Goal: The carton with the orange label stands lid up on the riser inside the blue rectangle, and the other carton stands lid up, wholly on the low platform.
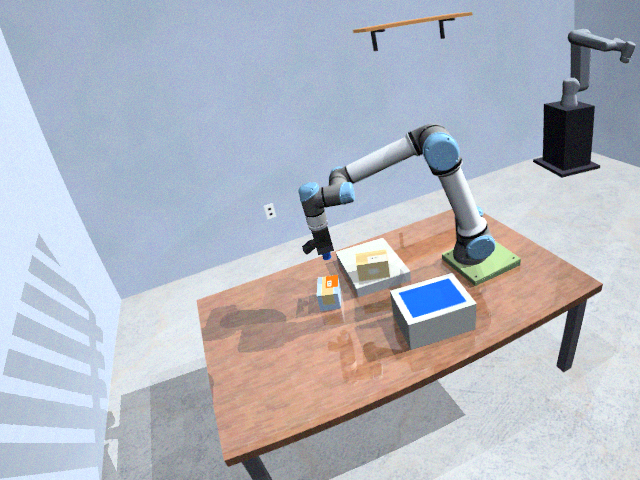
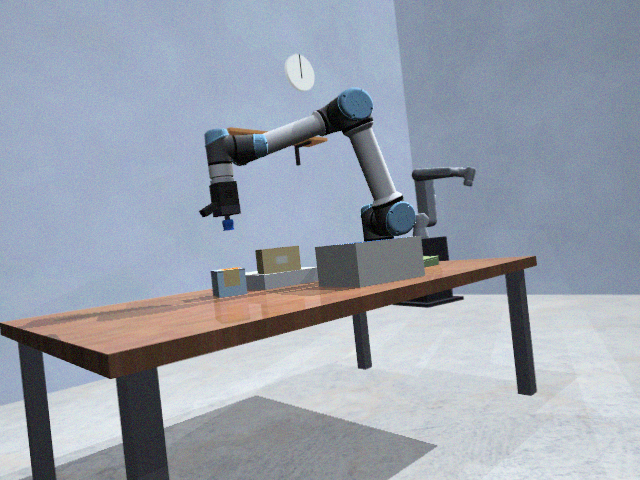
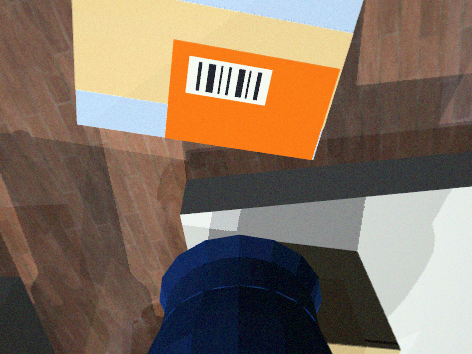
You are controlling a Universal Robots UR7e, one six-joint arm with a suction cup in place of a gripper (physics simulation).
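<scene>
The carton with the orange label is light blue with a tan band and stands on the table left of the low platform, its orange label facing up. The other carton is tan and stands upright on the low white platform. Its base looks wholly on the platform. The grey riser bears the blue rectangle, with no carton on it. My suction cup is open and holds nothing, above and apart from both cartons.
The arm's green base plate is at the back right of the wooden table. A wall shelf hangs behind. Another arm on a black pedestal stands on the floor at the right.
</scene>
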